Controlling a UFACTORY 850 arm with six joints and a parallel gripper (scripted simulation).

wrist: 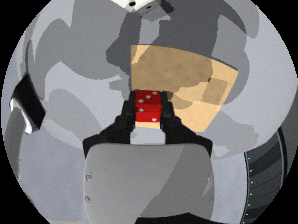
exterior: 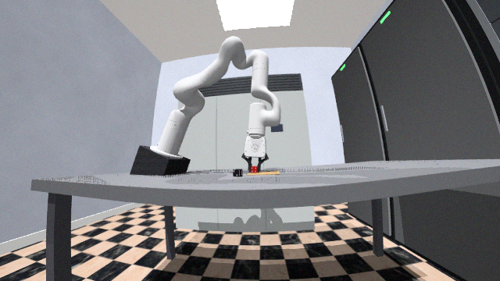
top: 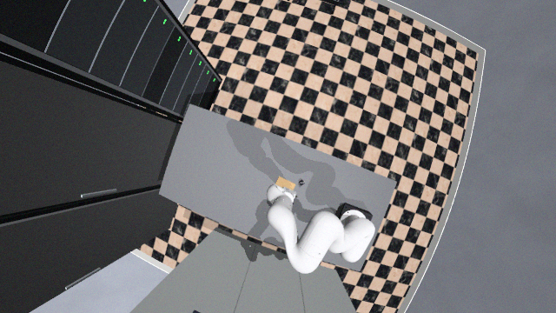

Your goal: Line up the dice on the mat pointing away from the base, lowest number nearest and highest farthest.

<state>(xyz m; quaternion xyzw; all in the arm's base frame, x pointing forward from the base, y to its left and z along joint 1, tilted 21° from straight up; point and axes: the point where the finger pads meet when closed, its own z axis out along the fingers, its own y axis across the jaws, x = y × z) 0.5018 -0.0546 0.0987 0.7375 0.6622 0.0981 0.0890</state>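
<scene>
The red die lies 1 cm below my hand. Round my hand: tan mat: 5 cm ahead, 2 cm below, 1 cm to the right; black die: 9 cm to the right, 7 cm behind, 1 cm below; white die: 13 cm to the left, 1 cm below.
</scene>
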